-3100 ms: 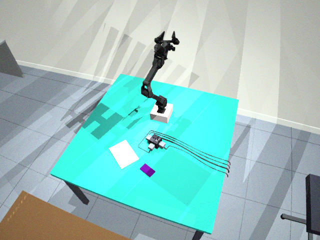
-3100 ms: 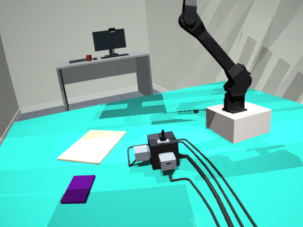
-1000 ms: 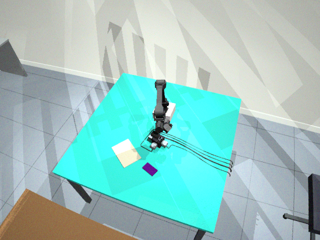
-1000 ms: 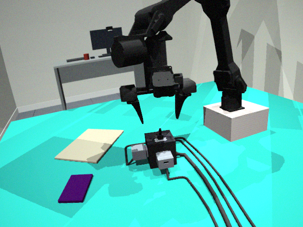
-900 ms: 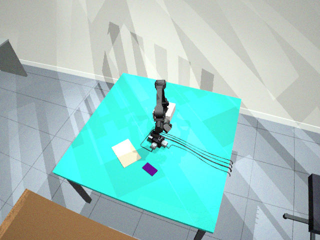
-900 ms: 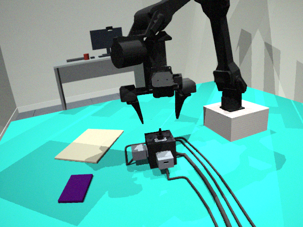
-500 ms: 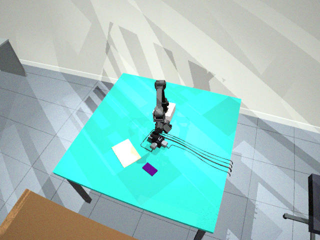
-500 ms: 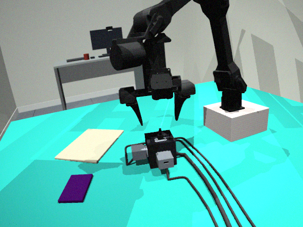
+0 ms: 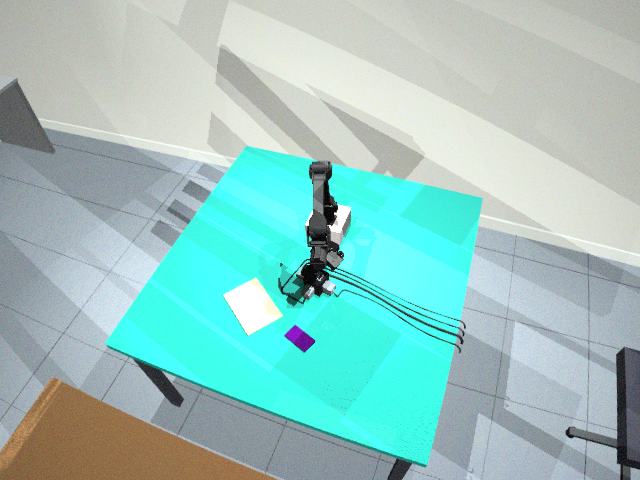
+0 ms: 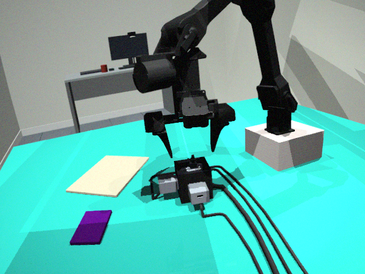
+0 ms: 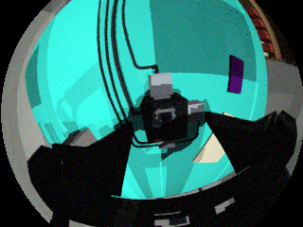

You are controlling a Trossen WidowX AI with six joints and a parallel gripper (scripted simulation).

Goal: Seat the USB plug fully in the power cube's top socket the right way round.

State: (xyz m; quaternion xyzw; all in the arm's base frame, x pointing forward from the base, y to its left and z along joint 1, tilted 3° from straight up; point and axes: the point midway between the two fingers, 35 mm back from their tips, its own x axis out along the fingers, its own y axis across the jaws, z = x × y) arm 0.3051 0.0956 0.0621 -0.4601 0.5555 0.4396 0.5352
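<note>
Right now my gripper tip is 10 mm to the left of the black USB plug and 20 mm above it. Round my gripper tip: purple card 240 mm ahead, 10 mm to the left, 110 mm below; then USB socket 10 mm to the right, 50 mm below; then cream sheet 180 mm ahead, 230 mm to the right, 110 mm below.
</note>
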